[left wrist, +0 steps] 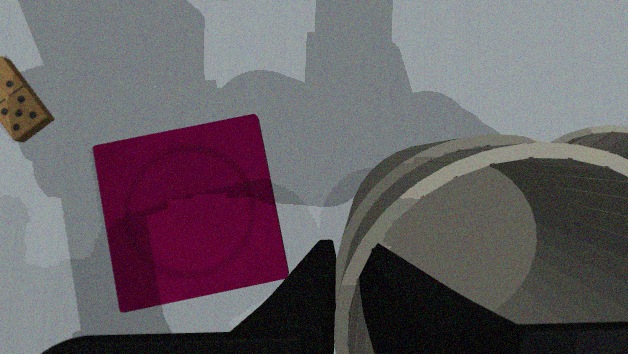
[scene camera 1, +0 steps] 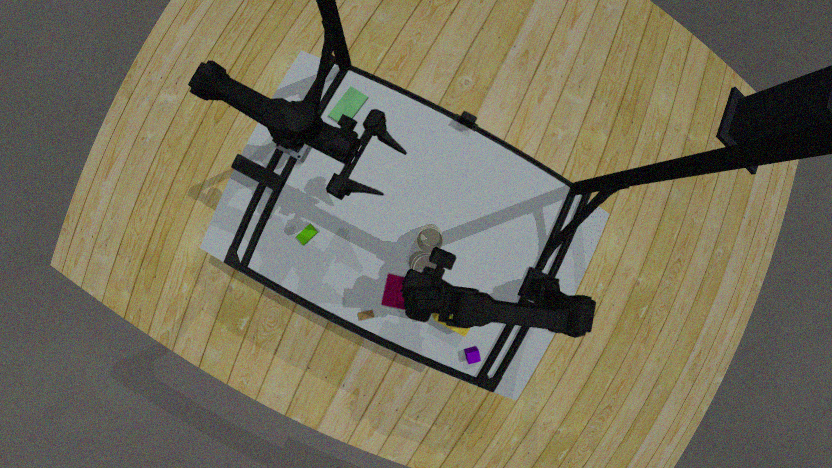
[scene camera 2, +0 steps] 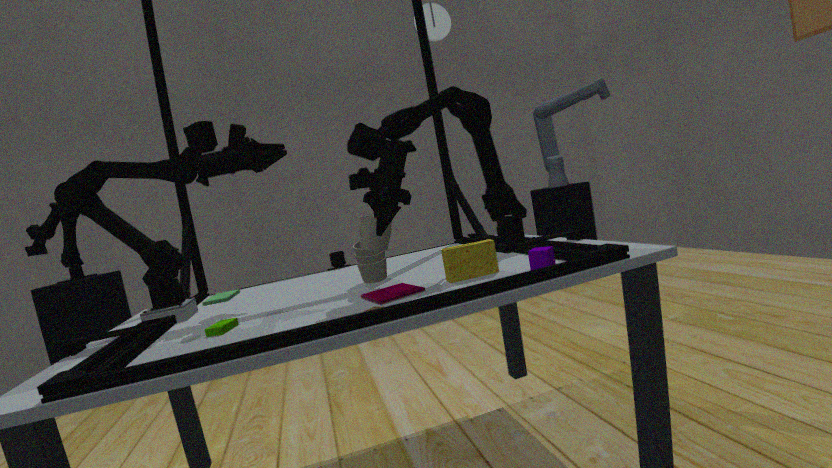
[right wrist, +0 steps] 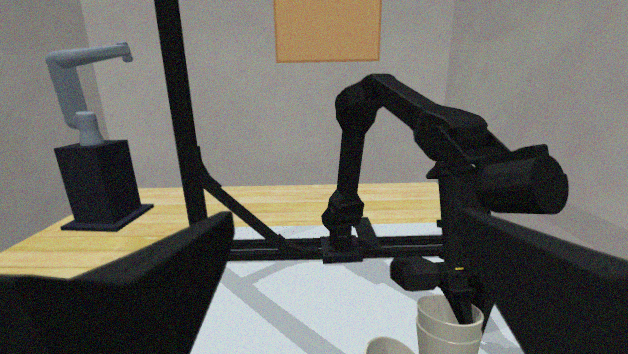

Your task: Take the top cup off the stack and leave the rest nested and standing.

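Seen in the pictures: left gripper, between the fingertips: (left wrist: 344, 253) (scene camera 2: 378, 235) (right wrist: 473, 338); right gripper, between the fingertips: (scene camera 1: 395, 173) (scene camera 2: 285, 149) (right wrist: 344, 220); left arm's base, origin of its link: (scene camera 1: 538, 287) (scene camera 2: 512, 240) (right wrist: 340, 244); right arm's base, origin of its link: (scene camera 1: 294, 139) (scene camera 2: 168, 305).
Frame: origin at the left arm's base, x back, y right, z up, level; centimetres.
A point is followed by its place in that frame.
My left gripper (scene camera 2: 381, 232) @[x -39.4, y -10.7, z 9.6 cm] (left wrist: 344, 253) @[x -39.4, y -10.7, z 9.6 cm] is shut on the wall of a beige cup (scene camera 2: 367, 229) (left wrist: 460, 235) @[x -39.8, y -7.0, z 8.9 cm] (right wrist: 445, 332) @[x -41.4, y -5.6, z 13.4 cm], mouth up. Two rims show on what it holds; I cannot tell whether another cup is nested on it. In scene camera 1 its fingers are hidden under the wrist. The cup stack (scene camera 1: 429, 237) @[x -39.8, y 0.1, z 2.7 cm] (scene camera 2: 372, 271) (right wrist: 389, 346) @[x -36.7, y -1.2, z 6.3 cm] stands upright on the table, beside and lower than the held cup, which overlaps it in scene camera 2. How many cups it holds is unclear. My right gripper (scene camera 1: 394, 173) @[x -54.5, y 8.2, z 34.2 cm] (scene camera 2: 285, 151) @[x -54.5, y 8.2, z 34.2 cm] is open and empty, raised off the table.
A magenta square (scene camera 1: 393, 291) @[x -42.6, y -19.3, z -1.3 cm] (scene camera 2: 393, 292) @[x -40.6, y -20.4, z -1.3 cm] (left wrist: 192, 215) @[x -40.2, y -18.7, z -1.3 cm] lies near the held cup. A domino (scene camera 1: 365, 314) @[x -47.6, y -29.6, z -1.3 cm] (left wrist: 20, 107) @[x -46.7, y -29.0, z -1.3 cm], yellow block (scene camera 2: 470, 260) @[x -23.6, y -22.0, z 1.6 cm] and purple block (scene camera 1: 472, 355) @[x -11.6, y -28.3, z 1.8 cm] (scene camera 2: 541, 257) @[x -12.1, y -30.4, z 0.5 cm] lie at the front. Green block (scene camera 1: 306, 234) @[x -74.0, y -14.3, z -0.6 cm] and pale green pad (scene camera 1: 348, 104) @[x -79.7, y 28.0, z -1.1 cm] lie left.
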